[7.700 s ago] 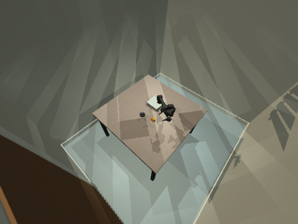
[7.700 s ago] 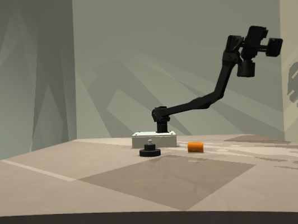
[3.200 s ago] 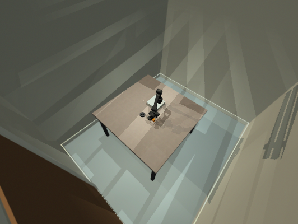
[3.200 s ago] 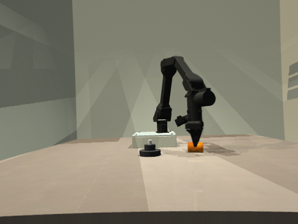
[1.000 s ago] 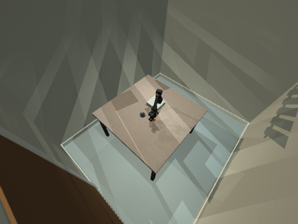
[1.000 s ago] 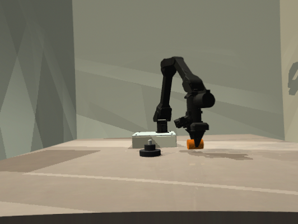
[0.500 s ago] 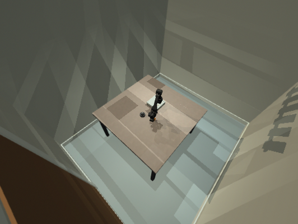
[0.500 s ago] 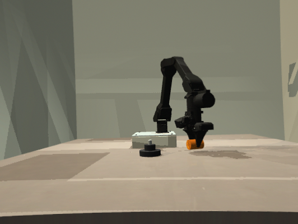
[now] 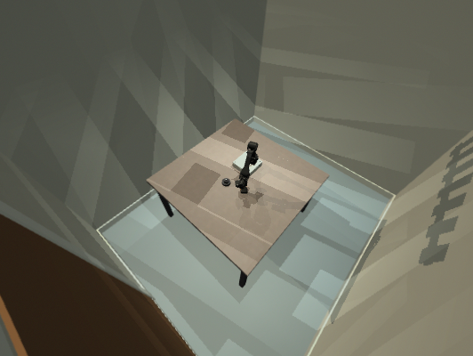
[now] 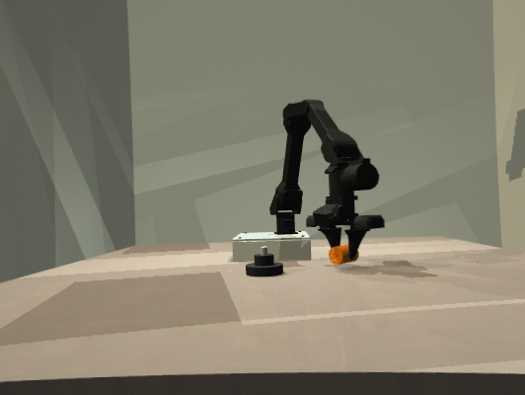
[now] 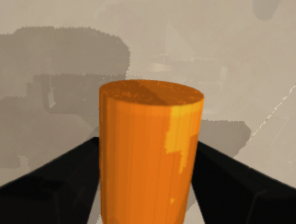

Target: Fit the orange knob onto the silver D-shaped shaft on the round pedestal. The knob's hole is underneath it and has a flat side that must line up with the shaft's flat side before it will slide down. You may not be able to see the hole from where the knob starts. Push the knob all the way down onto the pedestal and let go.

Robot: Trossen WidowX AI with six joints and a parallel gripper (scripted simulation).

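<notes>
Now: gripper tip 10 mm to the left of the orange knob, 10 mm below it and 10 mm short of it. Round my gripper tip: round pedestal: 190 mm to the right, 10 mm ahead, 10 mm above.
</notes>
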